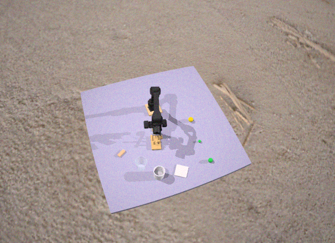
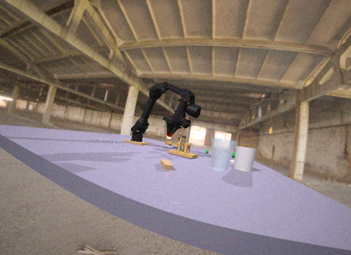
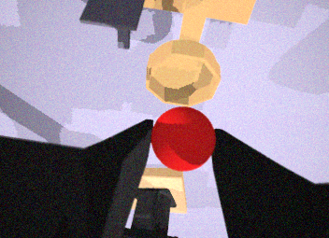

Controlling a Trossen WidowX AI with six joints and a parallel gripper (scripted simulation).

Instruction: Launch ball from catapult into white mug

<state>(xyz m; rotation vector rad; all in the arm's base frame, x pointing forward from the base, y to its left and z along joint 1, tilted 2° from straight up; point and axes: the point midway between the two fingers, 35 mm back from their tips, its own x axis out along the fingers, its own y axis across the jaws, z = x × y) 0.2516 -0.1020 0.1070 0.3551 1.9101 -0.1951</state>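
Now: the wooden catapult 7 cm ahead of my gripper tip and 4 cm below it. The rest, counted from my gripper tip: red ball: 1 cm above; small wooden block: 8 cm ahead, 35 cm to the right, 9 cm below; yellow ball: 3 cm ahead, 36 cm to the left, 7 cm below.
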